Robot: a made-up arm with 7 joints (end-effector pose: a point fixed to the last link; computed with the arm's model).
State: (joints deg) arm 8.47 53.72 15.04 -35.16 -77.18 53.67 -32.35
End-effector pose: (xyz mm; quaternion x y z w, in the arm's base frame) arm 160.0 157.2 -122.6 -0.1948 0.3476 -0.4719 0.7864
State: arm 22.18 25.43 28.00 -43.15 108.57 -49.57 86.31
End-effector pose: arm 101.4 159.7 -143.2 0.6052 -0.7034 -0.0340 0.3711
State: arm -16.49 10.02 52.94 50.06 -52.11 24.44 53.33
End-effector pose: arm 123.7 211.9 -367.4 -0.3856 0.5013 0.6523 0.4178
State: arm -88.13 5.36 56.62 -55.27 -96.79 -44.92 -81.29
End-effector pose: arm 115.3 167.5 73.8 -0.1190 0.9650 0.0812 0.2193
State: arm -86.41 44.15 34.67 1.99 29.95 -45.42 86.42
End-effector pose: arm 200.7 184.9 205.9 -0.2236 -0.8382 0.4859 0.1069
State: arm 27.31 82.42 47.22 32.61 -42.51 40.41 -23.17
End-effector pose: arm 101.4 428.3 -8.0 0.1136 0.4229 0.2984 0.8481
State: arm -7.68 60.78 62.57 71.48 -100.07 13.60 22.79
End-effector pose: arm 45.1 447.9 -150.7 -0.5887 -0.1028 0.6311 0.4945
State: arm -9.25 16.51 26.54 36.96 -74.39 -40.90 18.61
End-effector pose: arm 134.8 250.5 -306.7 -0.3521 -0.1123 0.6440 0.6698
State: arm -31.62 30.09 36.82 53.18 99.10 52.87 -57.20
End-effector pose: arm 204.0 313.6 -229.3 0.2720 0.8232 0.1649 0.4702
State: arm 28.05 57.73 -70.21 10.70 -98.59 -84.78 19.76
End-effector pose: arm -117.8 189.4 -268.9 -0.0876 0.2494 0.4079 0.8739
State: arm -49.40 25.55 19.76 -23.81 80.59 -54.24 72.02
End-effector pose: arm 257.7 84.0 31.0 0.3022 -0.8968 0.2275 0.2296
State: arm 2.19 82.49 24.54 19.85 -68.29 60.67 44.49
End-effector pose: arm 184.9 355.4 -45.5 0.1735 0.4396 0.5398 0.6966
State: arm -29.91 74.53 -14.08 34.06 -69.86 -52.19 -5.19
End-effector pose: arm 258.6 322.4 -38.9 0.1393 -0.3565 0.0977 0.9187
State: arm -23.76 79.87 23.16 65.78 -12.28 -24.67 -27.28
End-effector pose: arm 158.0 439.1 -3.0 0.4195 0.1031 0.1963 0.8803
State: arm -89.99 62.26 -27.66 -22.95 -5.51 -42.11 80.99
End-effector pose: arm 195.2 10.8 151.3 -0.2232 -0.8514 -0.0182 0.4743
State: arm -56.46 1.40 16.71 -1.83 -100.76 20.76 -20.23
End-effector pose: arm 333.8 30.1 -6.1 -0.6602 -0.2511 -0.4929 0.5081
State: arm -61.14 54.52 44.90 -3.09 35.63 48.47 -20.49
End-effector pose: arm 186.4 302.8 131.0 0.2140 -0.0813 0.4985 0.8361
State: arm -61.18 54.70 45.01 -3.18 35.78 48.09 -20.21
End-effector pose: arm 185.1 302.8 132.2 0.2168 -0.0852 0.5024 0.8327
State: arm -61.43 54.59 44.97 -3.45 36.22 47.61 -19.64
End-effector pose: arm 184.6 301.7 133.4 0.2201 -0.0910 0.5081 0.8277
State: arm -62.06 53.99 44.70 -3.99 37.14 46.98 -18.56
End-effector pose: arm 185.4 298.8 134.6 0.2238 -0.1000 0.5170 0.8201
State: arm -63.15 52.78 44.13 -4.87 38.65 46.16 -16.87
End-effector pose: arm 187.8 293.5 135.9 0.2277 -0.1131 0.5296 0.8093
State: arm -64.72 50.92 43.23 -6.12 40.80 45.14 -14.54
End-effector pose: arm 191.6 285.5 137.5 0.2315 -0.1309 0.5458 0.7946
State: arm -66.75 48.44 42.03 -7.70 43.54 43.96 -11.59
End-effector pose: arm 196.6 274.7 139.6 0.2340 -0.1536 0.5652 0.7760
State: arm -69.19 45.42 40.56 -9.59 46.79 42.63 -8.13
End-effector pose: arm 201.8 261.0 142.8 0.2343 -0.1812 0.5869 0.7535
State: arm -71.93 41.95 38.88 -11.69 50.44 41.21 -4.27
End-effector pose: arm 206.7 244.7 146.9 0.2312 -0.2127 0.6098 0.7276
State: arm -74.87 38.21 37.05 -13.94 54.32 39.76 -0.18
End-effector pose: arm 210.4 226.4 152.2 0.2239 -0.2472 0.6329 0.6987
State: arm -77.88 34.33 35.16 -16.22 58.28 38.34 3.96
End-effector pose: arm 212.3 207.0 158.2 0.2118 -0.2825 0.6549 0.6681
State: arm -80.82 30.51 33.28 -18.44 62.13 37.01 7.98
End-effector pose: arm 212.2 187.6 164.6 0.1957 -0.3167 0.6750 0.6370
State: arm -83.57 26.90 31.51 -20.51 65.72 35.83 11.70
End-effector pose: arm 210.2 169.2 170.7 0.1764 -0.3477 0.6924 0.6070
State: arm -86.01 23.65 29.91 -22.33 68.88 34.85 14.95
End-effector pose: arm 206.9 152.8 176.2 0.1561 -0.3740 0.7065 0.5803
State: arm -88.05 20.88 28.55 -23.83 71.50 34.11 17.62
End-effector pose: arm 203.1 139.1 180.7 0.1366 -0.3945 0.7170 0.5582
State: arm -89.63 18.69 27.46 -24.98 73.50 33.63 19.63
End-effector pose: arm 199.7 128.4 184.0 0.1200 -0.4093 0.7243 0.5418
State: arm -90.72 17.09 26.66 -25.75 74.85 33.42 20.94
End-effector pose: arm 197.2 120.9 186.2 0.1076 -0.4184 0.7282 0.5321
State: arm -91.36 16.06 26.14 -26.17 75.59 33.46 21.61
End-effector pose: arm 195.9 116.2 187.3 0.0997 -0.4226 0.7295 0.5286
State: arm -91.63 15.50 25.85 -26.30 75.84 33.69 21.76
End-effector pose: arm 195.9 113.8 187.7 0.0959 -0.4230 0.7286 0.5301
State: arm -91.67 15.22 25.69 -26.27 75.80 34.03 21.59
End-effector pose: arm 196.6 112.8 187.5 0.0947 -0.4213 0.7265 0.5346
